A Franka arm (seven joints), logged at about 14 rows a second.
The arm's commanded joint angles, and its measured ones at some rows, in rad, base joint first. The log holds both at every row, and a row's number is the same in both.
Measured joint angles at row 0:
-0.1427, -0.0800, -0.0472, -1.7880, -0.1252, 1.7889, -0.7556
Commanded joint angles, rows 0 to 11:
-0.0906, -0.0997, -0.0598, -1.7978, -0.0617, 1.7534, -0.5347
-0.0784, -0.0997, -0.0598, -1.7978, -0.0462, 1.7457, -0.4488
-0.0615, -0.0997, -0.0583, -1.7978, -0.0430, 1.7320, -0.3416
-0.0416, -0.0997, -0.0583, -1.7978, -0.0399, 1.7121, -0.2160
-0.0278, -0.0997, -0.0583, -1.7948, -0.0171, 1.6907, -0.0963
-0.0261, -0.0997, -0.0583, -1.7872, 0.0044, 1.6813, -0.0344
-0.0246, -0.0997, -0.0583, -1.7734, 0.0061, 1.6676, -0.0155
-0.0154, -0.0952, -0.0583, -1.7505, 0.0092, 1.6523, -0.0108
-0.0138, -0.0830, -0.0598, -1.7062, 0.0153, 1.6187, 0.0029
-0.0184, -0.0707, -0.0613, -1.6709, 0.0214, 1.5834, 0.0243
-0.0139, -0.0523, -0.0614, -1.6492, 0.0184, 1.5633, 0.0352
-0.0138, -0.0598, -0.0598, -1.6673, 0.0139, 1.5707, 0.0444
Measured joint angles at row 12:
-0.0296, -0.0819, -0.0491, -1.6992, -0.0042, 1.6072, 0.0090
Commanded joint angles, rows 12 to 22:
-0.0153, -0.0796, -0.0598, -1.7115, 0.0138, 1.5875, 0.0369
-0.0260, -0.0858, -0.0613, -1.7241, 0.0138, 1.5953, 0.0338
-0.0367, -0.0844, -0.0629, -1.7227, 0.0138, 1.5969, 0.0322
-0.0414, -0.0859, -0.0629, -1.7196, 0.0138, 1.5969, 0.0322
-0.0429, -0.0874, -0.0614, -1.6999, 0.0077, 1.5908, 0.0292
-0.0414, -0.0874, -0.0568, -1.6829, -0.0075, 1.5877, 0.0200
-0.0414, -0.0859, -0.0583, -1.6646, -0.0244, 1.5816, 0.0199
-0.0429, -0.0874, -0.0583, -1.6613, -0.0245, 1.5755, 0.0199
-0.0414, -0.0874, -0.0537, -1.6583, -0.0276, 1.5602, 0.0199
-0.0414, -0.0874, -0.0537, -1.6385, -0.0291, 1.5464, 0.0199
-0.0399, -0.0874, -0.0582, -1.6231, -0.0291, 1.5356, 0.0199
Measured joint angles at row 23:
-0.0343, -0.0832, -0.0637, -1.6597, -0.0169, 1.5801, 0.0211
